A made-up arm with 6 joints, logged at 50 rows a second.
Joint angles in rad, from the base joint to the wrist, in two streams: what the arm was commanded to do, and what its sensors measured. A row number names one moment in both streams.
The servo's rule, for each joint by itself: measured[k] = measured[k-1] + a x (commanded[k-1-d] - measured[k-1]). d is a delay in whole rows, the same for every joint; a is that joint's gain. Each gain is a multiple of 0.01, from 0.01 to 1. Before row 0 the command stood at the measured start. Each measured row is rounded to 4 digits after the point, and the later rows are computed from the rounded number. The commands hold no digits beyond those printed.
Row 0, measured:
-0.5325 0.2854 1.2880 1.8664 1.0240 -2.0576
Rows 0 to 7, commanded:
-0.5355 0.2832 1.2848 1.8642 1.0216 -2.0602
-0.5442 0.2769 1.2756 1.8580 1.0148 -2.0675
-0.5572 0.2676 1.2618 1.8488 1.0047 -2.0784
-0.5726 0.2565 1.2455 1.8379 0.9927 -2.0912
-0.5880 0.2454 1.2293 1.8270 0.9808 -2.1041
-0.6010 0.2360 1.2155 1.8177 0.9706 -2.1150
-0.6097 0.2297 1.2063 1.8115 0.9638 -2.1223
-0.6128 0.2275 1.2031 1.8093 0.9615 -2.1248
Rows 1 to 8, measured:
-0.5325 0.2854 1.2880 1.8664 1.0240 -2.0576
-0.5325 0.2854 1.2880 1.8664 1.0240 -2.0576
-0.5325 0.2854 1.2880 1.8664 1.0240 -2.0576
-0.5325 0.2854 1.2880 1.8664 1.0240 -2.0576
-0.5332 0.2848 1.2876 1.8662 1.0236 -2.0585
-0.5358 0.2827 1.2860 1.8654 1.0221 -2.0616
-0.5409 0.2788 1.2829 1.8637 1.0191 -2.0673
-0.5485 0.2730 1.2780 1.8611 1.0146 -2.0754
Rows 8 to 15, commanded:
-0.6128 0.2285 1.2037 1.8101 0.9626 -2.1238
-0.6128 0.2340 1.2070 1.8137 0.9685 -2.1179
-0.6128 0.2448 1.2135 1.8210 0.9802 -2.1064
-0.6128 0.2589 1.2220 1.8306 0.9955 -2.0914
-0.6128 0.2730 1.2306 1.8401 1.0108 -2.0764
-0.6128 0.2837 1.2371 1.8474 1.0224 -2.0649
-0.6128 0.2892 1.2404 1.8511 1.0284 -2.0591
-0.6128 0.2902 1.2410 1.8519 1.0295 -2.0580
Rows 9 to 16, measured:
-0.5580 0.2658 1.2717 1.8577 1.0089 -2.0852
-0.5683 0.2581 1.2644 1.8537 1.0024 -2.0953
-0.5782 0.2507 1.2568 1.8495 0.9958 -2.1045
-0.5865 0.2447 1.2498 1.8455 0.9900 -2.1114
-0.5928 0.2405 1.2438 1.8420 0.9853 -2.1156
-0.5976 0.2388 1.2390 1.8392 0.9824 -2.1164
-0.6012 0.2404 1.2357 1.8374 0.9820 -2.1130
-0.6040 0.2452 1.2339 1.8367 0.9843 -2.1057

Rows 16 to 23, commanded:
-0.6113 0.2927 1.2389 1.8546 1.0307 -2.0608
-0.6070 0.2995 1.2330 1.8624 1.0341 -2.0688
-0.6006 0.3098 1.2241 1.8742 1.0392 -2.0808
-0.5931 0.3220 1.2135 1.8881 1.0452 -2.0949
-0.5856 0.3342 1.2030 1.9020 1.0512 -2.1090
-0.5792 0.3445 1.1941 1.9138 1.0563 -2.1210
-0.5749 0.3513 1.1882 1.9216 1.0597 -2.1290
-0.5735 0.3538 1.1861 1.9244 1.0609 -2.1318
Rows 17 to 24, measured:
-0.6061 0.2524 1.2335 1.8370 0.9888 -2.0957
-0.6077 0.2605 1.2340 1.8380 0.9945 -2.0852
-0.6089 0.2680 1.2348 1.8393 1.0003 -2.0763
-0.6098 0.2738 1.2356 1.8406 1.0053 -2.0701
-0.6102 0.2787 1.2360 1.8420 1.0096 -2.0669
-0.6094 0.2841 1.2356 1.8440 1.0138 -2.0675
-0.6073 0.2908 1.2341 1.8470 1.0181 -2.0720
-0.6039 0.2989 1.2314 1.8511 1.0227 -2.0798

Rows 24 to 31, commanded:
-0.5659 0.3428 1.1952 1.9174 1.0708 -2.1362
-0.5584 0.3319 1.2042 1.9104 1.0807 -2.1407
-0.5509 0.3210 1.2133 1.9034 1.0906 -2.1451
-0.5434 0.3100 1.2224 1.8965 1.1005 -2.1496
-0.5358 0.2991 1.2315 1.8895 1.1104 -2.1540
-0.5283 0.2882 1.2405 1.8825 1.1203 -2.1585
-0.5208 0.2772 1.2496 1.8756 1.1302 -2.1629
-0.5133 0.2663 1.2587 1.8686 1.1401 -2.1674
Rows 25 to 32, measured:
-0.5995 0.3081 1.2277 1.8562 1.0275 -2.0897
-0.5946 0.3176 1.2233 1.8620 1.0324 -2.1003
-0.5899 0.3264 1.2187 1.8680 1.0370 -2.1101
-0.5860 0.3335 1.2145 1.8736 1.0411 -2.1175
-0.5812 0.3359 1.2120 1.8780 1.0461 -2.1239
-0.5757 0.3349 1.2110 1.8812 1.0520 -2.1296
-0.5697 0.3313 1.2113 1.8834 1.0586 -2.1349
-0.5634 0.3258 1.2127 1.8847 1.0657 -2.1399

